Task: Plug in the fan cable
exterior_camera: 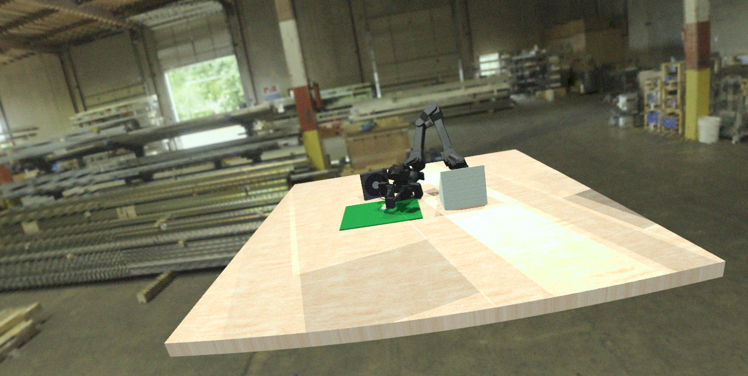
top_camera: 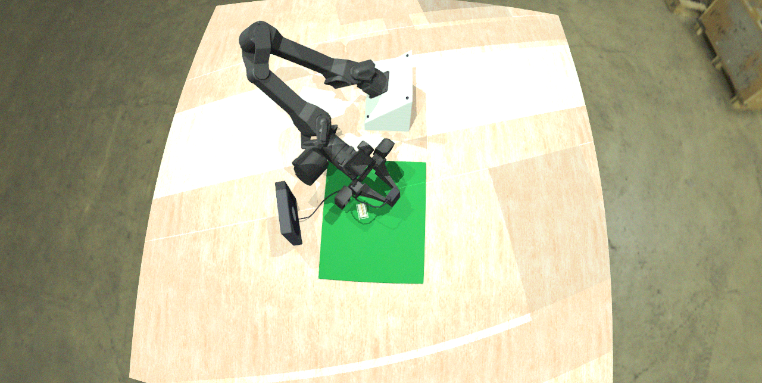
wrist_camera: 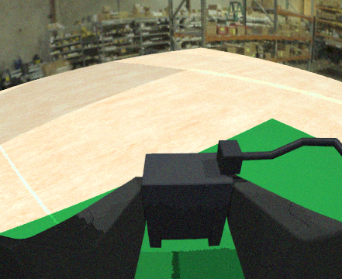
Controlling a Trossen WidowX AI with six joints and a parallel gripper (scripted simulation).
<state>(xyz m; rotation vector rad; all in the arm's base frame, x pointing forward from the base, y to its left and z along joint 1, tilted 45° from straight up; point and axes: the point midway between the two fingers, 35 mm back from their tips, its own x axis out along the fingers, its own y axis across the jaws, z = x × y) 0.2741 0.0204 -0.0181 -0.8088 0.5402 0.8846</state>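
The green board is 40 mm ahead of my gripper tip, 40 mm to the right of it and 70 mm below it. The rest, counted from my gripper tip: dark grey fan plug: 10 mm below; black fan: 60 mm ahead, 220 mm to the right; white four-pin fan header: 20 mm ahead, 70 mm to the right, 60 mm below.
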